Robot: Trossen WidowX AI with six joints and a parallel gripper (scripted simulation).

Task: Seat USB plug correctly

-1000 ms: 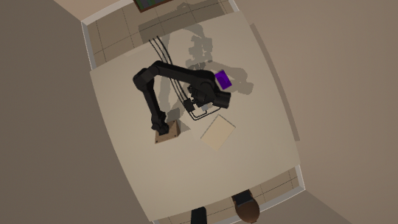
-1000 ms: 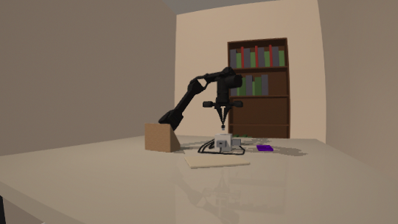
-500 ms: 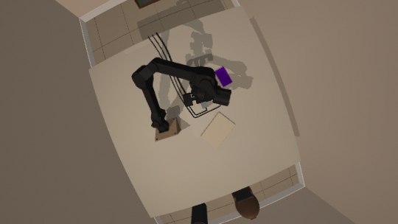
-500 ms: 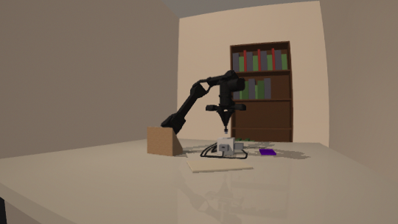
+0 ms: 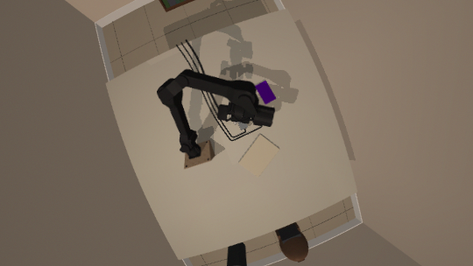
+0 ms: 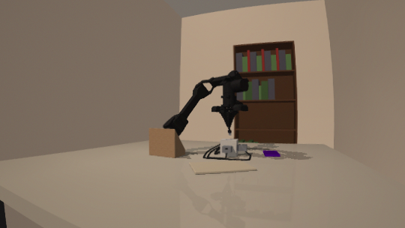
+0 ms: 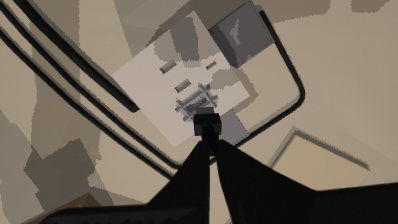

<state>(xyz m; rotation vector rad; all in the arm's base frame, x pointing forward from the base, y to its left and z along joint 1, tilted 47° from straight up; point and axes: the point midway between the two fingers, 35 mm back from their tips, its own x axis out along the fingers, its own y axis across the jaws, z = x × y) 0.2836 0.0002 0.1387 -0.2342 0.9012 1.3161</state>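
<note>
The black USB plug lies 2 cm below my gripper tip. From my gripper tip the other things lie so: beige pad: 23 cm to the right, 13 cm below, 4 cm ahead; then purple block: 19 cm ahead, 13 cm below, 11 cm to the left.
</note>
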